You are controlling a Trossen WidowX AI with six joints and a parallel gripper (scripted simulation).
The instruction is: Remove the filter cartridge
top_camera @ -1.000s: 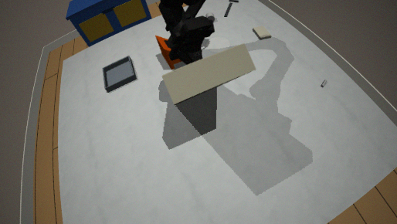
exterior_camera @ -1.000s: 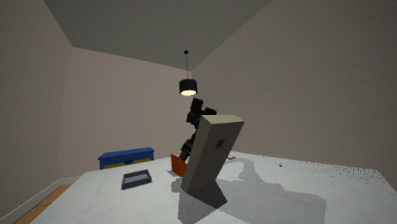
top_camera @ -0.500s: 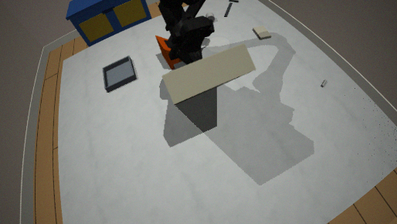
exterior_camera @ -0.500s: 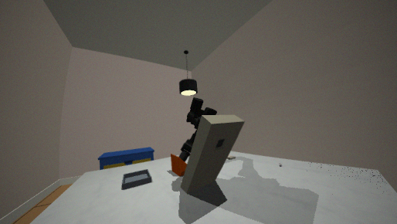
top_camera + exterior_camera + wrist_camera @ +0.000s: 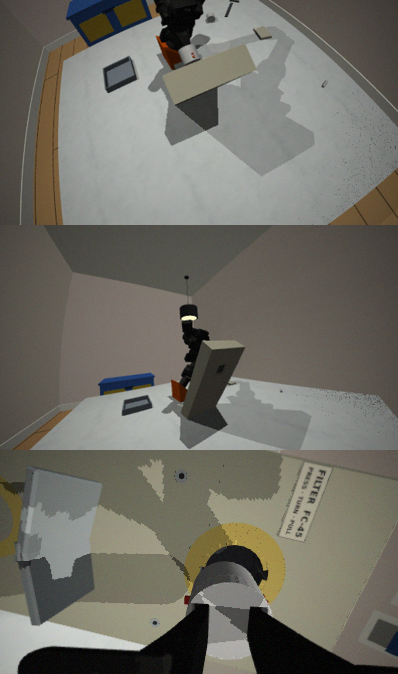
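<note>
Now: the tan service panel 110 mm below my gripper tip, 10 mm to the left of it and 10 mm ahead of it. Also, from my gripper tip: round filter cartridge: 10 mm below, 10 mm ahead; tray: 380 mm behind, 280 mm below, 260 mm to the right; small grey bit: 500 mm to the left, 280 mm below, 140 mm ahead.
</note>
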